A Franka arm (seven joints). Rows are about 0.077 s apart.
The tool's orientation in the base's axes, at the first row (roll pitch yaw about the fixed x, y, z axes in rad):
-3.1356, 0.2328, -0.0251
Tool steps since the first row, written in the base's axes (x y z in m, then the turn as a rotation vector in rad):
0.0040, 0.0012, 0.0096, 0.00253, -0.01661, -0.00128
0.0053, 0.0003, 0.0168, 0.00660, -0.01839, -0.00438
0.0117, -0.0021, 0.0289, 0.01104, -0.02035, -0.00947
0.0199, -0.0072, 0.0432, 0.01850, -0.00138, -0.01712
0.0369, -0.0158, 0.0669, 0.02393, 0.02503, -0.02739
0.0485, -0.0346, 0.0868, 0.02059, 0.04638, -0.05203
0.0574, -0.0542, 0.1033, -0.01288, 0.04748, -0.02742
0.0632, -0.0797, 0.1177, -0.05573, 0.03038, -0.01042
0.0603, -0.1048, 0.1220, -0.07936, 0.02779, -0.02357
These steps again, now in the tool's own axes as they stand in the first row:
0.0016, -0.0014, -0.0102, 0.00316, 0.01654, 0.00047
0.0013, -0.0005, -0.0176, 0.00788, 0.01823, 0.00252
0.0048, 0.0016, -0.0308, 0.01342, 0.02011, 0.00643
0.0096, 0.0064, -0.0467, 0.02198, 0.00099, 0.01238
0.0208, 0.0144, -0.0738, 0.02898, -0.02549, 0.02143
0.0280, 0.0328, -0.0960, 0.03090, -0.04660, 0.04643
0.0333, 0.0521, -0.1144, -0.00736, -0.04696, 0.03021
0.0363, 0.0773, -0.1300, -0.05255, -0.02883, 0.02334
0.0331, 0.1025, -0.1338, -0.07244, -0.02554, 0.04155

